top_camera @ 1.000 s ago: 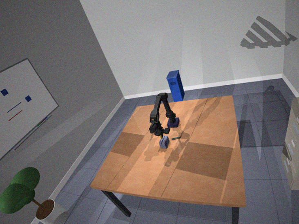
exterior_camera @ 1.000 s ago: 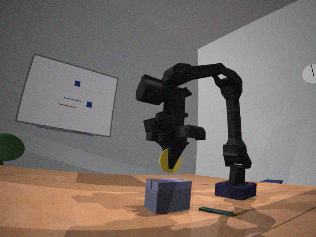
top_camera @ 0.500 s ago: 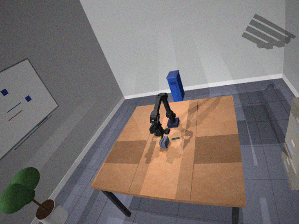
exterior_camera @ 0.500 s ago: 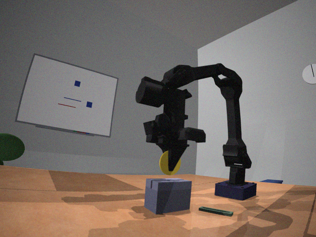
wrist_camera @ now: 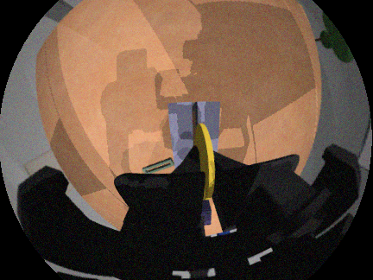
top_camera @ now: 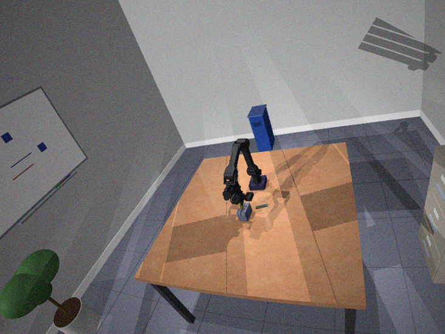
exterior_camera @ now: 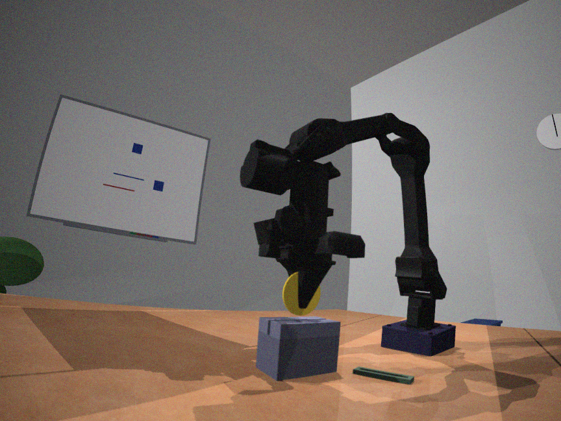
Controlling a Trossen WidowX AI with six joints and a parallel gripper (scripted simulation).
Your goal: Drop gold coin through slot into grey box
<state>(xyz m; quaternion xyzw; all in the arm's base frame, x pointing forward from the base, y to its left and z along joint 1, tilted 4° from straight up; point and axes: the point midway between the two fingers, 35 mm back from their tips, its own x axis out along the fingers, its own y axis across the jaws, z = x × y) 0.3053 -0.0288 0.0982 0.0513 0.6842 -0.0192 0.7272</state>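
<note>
My gripper tip is 20 mm below the gold coin.
</note>
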